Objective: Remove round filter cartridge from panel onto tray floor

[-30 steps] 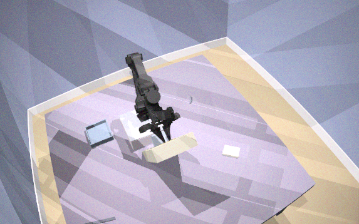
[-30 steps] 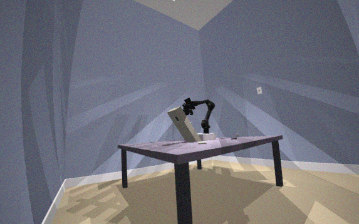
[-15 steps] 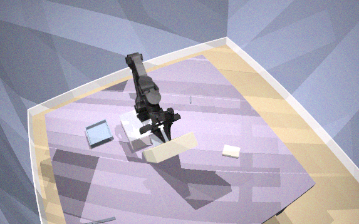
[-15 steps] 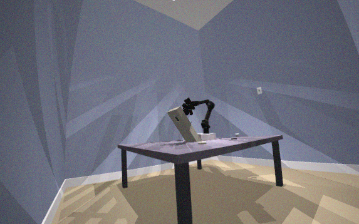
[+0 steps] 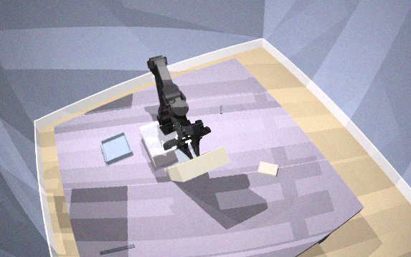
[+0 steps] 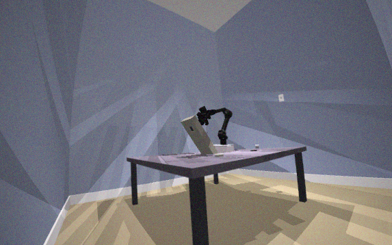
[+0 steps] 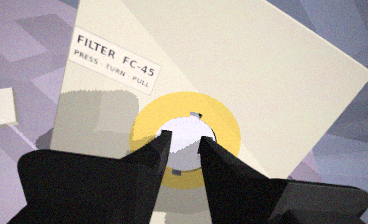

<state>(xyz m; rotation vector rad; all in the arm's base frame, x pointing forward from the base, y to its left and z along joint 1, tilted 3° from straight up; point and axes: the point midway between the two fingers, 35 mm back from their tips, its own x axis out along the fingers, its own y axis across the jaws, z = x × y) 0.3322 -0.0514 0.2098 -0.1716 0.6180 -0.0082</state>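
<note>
My gripper tip is 10 mm short of the white round filter cartridge and 10 mm above it. From my gripper tip the other things lie so: thin grey peg (370 mm to the left, 370 mm behind, 270 mm below); then small cream block (330 mm to the left, 260 mm below, 80 mm ahead); then shallow blue-grey tray (460 mm behind, 260 mm below, 230 mm to the right).
</note>
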